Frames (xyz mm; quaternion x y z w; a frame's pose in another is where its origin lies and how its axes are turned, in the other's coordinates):
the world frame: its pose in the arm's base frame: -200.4 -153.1 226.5 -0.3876 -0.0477 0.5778 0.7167
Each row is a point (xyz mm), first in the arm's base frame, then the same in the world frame.
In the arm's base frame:
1: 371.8 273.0 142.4
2: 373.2 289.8 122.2
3: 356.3 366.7 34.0
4: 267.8 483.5 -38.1
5: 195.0 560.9 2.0
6: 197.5 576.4 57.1
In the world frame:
1: 588.1 -387.8 -140.6
2: 610.8 -376.0 -147.0
3: 705.2 -306.4 -161.1
4: 804.7 -188.6 -107.0
5: 832.5 -153.0 -2.8
6: 825.9 -188.1 41.9

